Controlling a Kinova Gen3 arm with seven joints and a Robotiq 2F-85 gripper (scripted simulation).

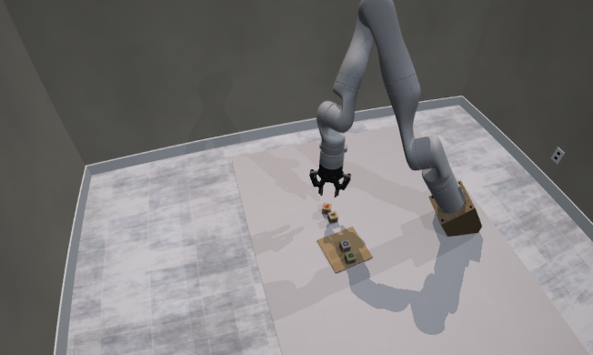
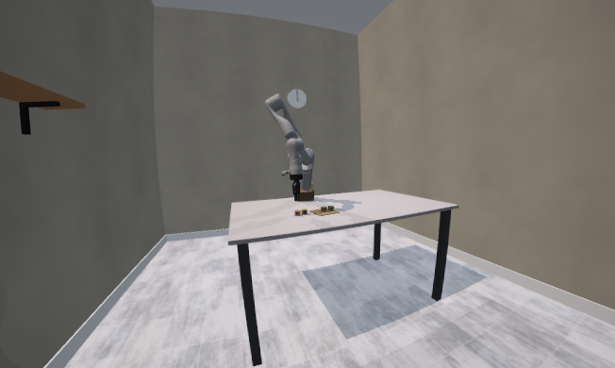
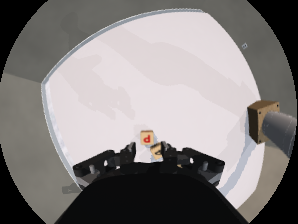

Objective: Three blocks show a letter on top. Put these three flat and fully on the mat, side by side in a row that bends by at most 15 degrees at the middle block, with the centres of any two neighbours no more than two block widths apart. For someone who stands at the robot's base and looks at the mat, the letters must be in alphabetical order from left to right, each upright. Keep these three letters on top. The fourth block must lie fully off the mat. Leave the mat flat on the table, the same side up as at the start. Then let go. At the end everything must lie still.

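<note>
The block is 10 mm behind my hand, 40 mm to the left of it and 90 mm below it. Also, from my hand: tan mat: 170 mm to the left, 100 mm below.
</note>
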